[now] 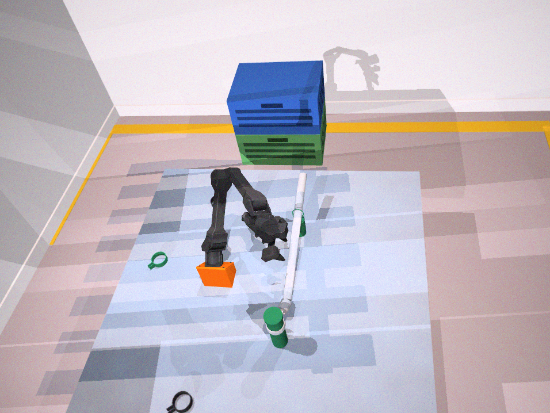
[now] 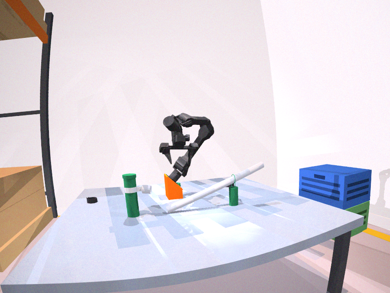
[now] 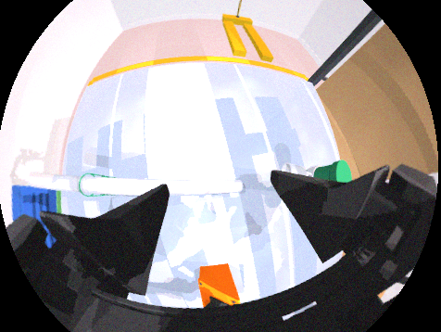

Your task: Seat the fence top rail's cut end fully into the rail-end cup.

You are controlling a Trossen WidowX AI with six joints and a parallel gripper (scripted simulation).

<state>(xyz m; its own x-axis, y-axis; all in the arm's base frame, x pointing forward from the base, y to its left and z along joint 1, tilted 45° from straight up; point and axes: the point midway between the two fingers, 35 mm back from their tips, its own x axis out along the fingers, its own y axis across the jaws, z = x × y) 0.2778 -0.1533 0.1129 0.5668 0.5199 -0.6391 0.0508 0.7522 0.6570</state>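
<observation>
Now: the white brace band 30 mm behind my gripper tip, 210 mm to the right of it and 110 mm below it. Also, from my gripper tip: short green post (30 mm ahead, 260 mm to the left, 130 mm below).
</observation>
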